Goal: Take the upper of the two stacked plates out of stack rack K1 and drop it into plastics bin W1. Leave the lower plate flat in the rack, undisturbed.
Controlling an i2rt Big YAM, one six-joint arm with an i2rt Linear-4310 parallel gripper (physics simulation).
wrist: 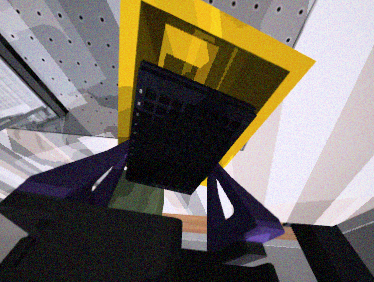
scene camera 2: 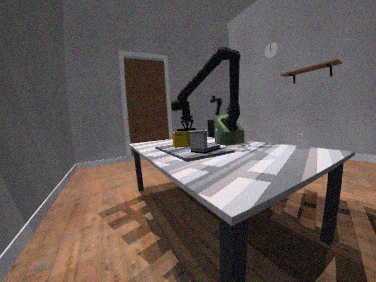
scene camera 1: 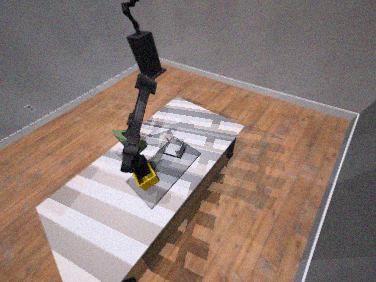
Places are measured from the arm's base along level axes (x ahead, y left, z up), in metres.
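Pixels of known places: gripper, fingertip midpoint: (wrist: 173,153) (scene camera 2: 187,130) (scene camera 1: 140,167); arm's base at its link origin: (scene camera 2: 229,124).
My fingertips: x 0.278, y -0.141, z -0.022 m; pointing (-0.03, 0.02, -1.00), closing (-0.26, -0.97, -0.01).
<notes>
Ahead of a thing's pixels: the offset from my fingertips to its top centre. "spot": to the spot under its first point. Level surfaces: height alone.
My gripper (scene camera 1: 140,166) (scene camera 2: 187,127) (wrist: 173,153) is shut on a dark plate with a grid of wells @[spot: dx +0.031, dy +0.035, dz +0.001 m] (scene camera 2: 186,130) (wrist: 185,132). The plate is held between the purple fingers above the yellow bin W1 @[dx +0.026, dy -0.012, dz -0.010 m] (scene camera 1: 148,183) (scene camera 2: 180,140) (wrist: 128,60). In the wrist view the plate covers part of the bin's opening, and part of the bin's inside shows past its far edge. The stack rack K1 (scene camera 1: 174,155) (scene camera 2: 198,141) stands beside the bin; its dark edge @[spot: dx +0.041, dy +0.221, dz -0.105 m] (wrist: 35,77) shows at the left of the wrist view. The lower plate cannot be made out clearly.
Bin and rack stand on a grey perforated board @[dx +0.072, dy +0.121, dz -0.109 m] (scene camera 1: 172,175) (scene camera 2: 172,152) (wrist: 90,30) on the striped-looking table @[dz -0.123 m] (scene camera 1: 75,200) (scene camera 2: 280,170). The green arm base (scene camera 2: 229,136) (wrist: 140,197) is behind them. Patterned light and shadow cross the table.
</notes>
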